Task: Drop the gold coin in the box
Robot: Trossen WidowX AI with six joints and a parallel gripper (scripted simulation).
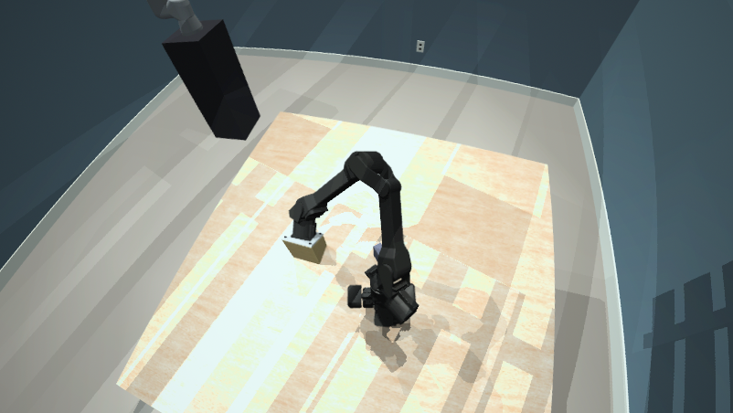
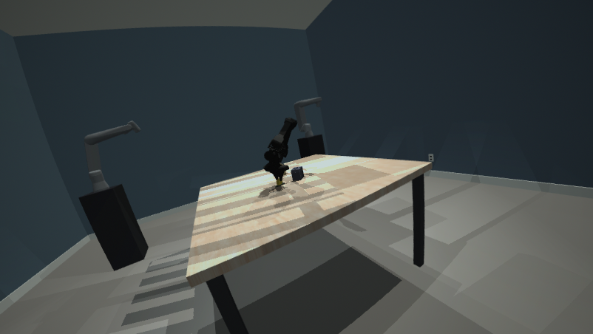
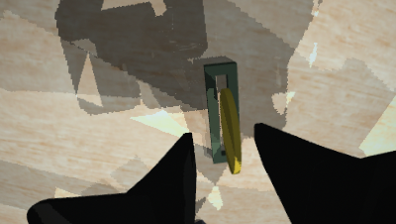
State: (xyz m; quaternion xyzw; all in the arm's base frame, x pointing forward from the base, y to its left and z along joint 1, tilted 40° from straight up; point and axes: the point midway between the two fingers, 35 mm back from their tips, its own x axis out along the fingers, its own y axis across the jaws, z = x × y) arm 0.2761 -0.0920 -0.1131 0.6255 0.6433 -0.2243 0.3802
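Right now the gold coin is 10 mm below my gripper tip.
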